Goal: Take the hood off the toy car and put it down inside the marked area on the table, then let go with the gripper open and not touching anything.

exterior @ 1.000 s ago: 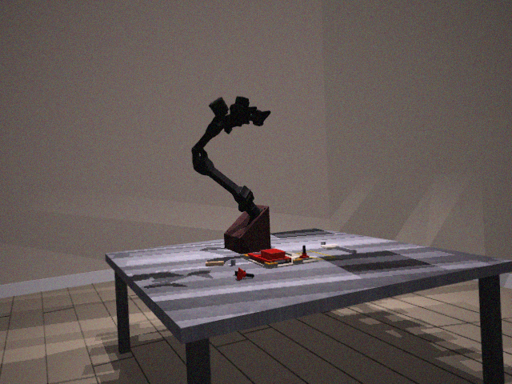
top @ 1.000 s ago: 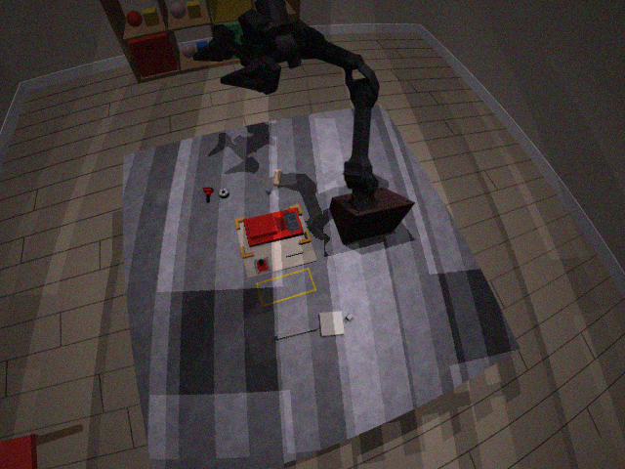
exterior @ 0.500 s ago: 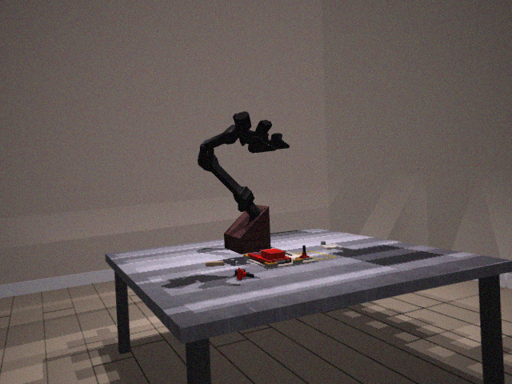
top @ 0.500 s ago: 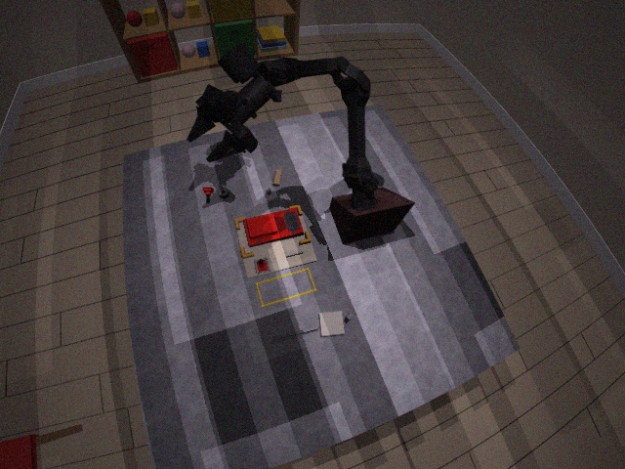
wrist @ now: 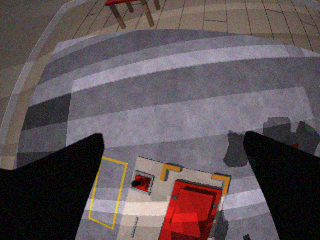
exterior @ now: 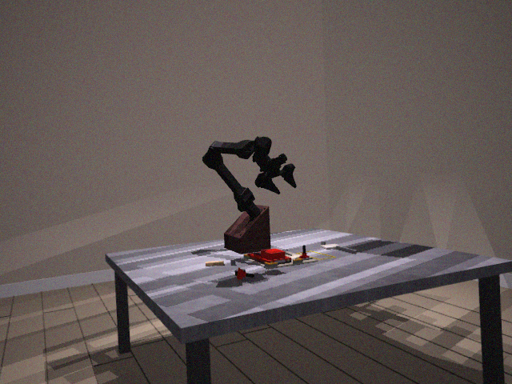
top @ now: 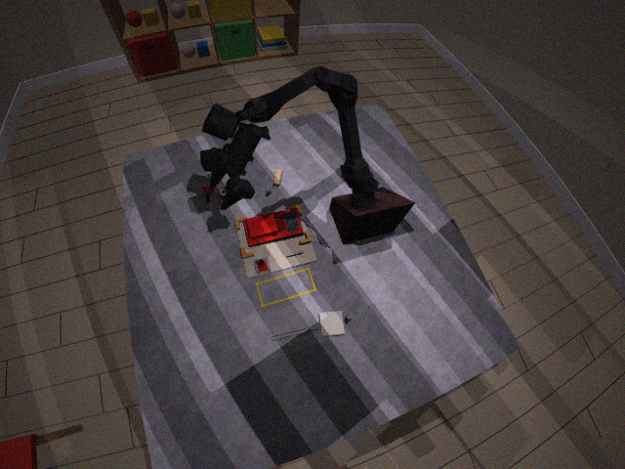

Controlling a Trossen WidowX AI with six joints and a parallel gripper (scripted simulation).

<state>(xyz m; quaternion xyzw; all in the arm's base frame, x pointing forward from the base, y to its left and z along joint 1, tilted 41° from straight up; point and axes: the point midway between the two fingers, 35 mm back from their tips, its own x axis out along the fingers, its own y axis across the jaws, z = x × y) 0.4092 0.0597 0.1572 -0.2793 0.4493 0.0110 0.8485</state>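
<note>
Right now the red hood is 260 mm below my gripper tip, 110 mm behind it and 30 mm to the right of it. From my gripper tip the other things lie so: white square tile 350 mm to the left, 300 mm below, 250 mm behind; thin rod 350 mm to the left, 290 mm below, 130 mm behind; wooden piece 290 mm below, 250 mm to the right, 210 mm behind.
</note>
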